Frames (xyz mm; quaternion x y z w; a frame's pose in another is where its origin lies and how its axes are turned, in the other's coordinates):
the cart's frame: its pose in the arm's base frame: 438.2 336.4 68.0 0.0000 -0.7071 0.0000 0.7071
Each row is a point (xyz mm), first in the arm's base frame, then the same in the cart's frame.
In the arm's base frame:
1: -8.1 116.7 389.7
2: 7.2 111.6 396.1
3: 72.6 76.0 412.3
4: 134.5 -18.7 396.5
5: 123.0 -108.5 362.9
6: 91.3 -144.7 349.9
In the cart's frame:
1: 321.7 -219.7 446.3
2: 328.1 -224.8 431.0
3: 344.3 -260.4 365.6
4: 328.5 -355.1 303.7
5: 294.9 -444.9 315.2
6: 281.9 -481.1 346.9

